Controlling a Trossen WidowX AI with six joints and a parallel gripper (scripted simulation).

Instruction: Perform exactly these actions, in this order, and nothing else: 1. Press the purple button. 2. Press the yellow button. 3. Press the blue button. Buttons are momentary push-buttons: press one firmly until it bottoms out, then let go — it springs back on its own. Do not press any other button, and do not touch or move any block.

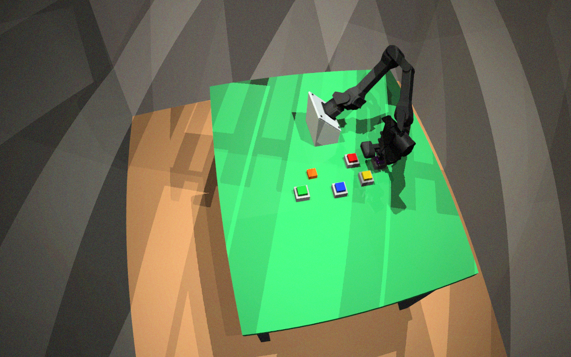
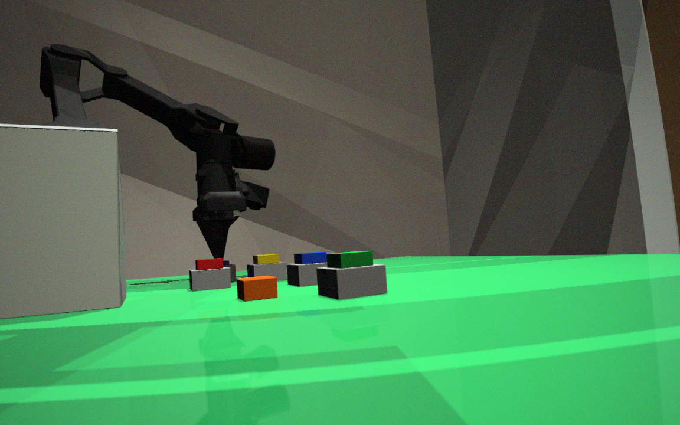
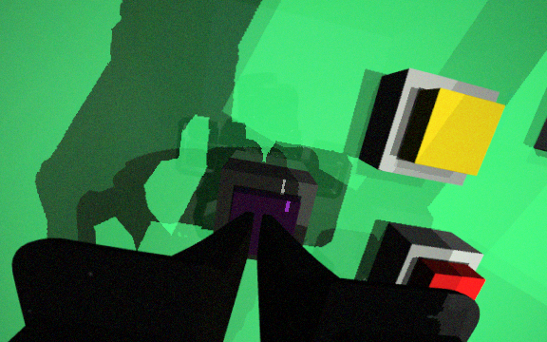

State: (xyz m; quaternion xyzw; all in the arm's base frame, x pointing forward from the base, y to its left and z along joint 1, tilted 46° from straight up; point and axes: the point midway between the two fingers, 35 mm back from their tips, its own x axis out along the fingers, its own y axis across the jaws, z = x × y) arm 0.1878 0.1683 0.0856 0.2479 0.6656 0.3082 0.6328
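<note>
Right now the yellow button is 80 mm to the right of my gripper tip and 60 mm ahead of it. From my gripper tip the other things lie so: blue button 190 mm to the right, 100 mm ahead; orange block 270 mm to the right, 20 mm below, 10 mm ahead; red button 110 mm to the right, 20 mm behind.
</note>
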